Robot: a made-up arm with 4 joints.
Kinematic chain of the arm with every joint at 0, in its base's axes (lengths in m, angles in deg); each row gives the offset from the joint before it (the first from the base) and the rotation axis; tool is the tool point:
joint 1: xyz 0 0 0.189 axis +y
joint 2: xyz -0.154 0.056 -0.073 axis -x
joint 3: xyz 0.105 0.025 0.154 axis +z
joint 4: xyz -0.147 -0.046 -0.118 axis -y
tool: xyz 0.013 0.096 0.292
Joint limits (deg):
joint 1: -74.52..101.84
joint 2: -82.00..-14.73
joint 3: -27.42..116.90
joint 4: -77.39..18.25
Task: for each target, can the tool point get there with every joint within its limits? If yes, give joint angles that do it. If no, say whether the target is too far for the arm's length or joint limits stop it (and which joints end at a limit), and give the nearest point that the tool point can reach.
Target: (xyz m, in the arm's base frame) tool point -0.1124 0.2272 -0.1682
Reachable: no: joint limits stop it (at a limit: joint 1, joint 2, joint 3, joint 4) | nearest point -0.0841 0.1576 0.0491 | short by 0.230 m
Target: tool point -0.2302 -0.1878 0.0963
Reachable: yes | joints -58.66 -43.25 37.15 3.18
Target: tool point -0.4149 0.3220 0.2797
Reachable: no: joint limits stop it (at a limit: joint 2, joint 3, joint 4) | nearest point -0.3505 0.1431 0.2656 | short by 0.191 m
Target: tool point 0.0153 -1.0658 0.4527
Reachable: no: too far | nearest point -0.0348 -0.3156 0.3241 | short by 0.763 m
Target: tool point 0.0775 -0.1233 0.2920
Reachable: yes | joints 50.11 -62.68 30.04 -40.26
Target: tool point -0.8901 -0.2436 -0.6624
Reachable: no: too far | nearest point -0.2883 -0.0695 -0.0216 | short by 0.896 m
